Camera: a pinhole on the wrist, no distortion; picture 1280 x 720 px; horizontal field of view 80.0 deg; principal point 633.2 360.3 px. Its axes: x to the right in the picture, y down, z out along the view. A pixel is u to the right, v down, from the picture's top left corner.
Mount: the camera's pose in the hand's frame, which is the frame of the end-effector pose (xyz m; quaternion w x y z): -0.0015 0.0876 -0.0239 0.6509 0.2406 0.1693 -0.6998
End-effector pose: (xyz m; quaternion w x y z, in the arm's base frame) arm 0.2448 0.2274 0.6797 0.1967 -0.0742 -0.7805 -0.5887
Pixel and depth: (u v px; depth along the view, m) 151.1 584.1 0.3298
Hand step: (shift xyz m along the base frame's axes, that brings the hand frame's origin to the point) -0.1157 0.3663 0.0019
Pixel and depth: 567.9 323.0 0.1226
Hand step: 0.0115 0.0897 -0.0012
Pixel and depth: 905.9 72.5 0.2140
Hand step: 0.0469 0.0861 -0.1435
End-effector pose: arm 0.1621 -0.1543 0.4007 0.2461 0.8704 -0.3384 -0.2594
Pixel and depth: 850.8 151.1 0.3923
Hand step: -0.1454 0.1922 -0.2534
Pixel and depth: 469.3 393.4 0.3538
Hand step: -0.1877 -0.0317 -0.2528
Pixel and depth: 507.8 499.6 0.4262
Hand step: -0.1682 -0.0525 -0.3443
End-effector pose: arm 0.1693 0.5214 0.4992 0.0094 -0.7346 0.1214 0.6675
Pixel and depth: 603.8 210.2 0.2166
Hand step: -0.1547 0.0589 0.0475
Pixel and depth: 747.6 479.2 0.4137
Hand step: -0.2436 0.2405 -0.0726
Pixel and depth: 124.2 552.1 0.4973
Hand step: -0.5778 0.0145 -0.1274
